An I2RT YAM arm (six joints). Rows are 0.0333 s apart.
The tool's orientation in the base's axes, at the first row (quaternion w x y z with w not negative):
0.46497, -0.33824, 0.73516, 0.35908
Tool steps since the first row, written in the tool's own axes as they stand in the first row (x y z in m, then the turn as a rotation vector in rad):
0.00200, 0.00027, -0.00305, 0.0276, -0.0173, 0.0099
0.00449, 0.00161, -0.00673, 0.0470, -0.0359, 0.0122
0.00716, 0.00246, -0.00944, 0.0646, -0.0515, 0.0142
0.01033, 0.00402, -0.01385, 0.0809, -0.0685, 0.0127
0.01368, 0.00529, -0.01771, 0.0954, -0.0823, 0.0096
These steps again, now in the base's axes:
-0.00225, -0.00276, -0.00085, 0.0094, -0.0050, -0.0323
-0.00583, -0.00558, -0.00173, 0.0193, -0.0158, -0.0550
-0.00863, -0.00786, -0.00319, 0.0272, -0.0250, -0.0752
-0.01295, -0.01129, -0.00442, 0.0351, -0.0377, -0.0935
-0.01684, -0.01444, -0.00606, 0.0403, -0.0497, -0.1089

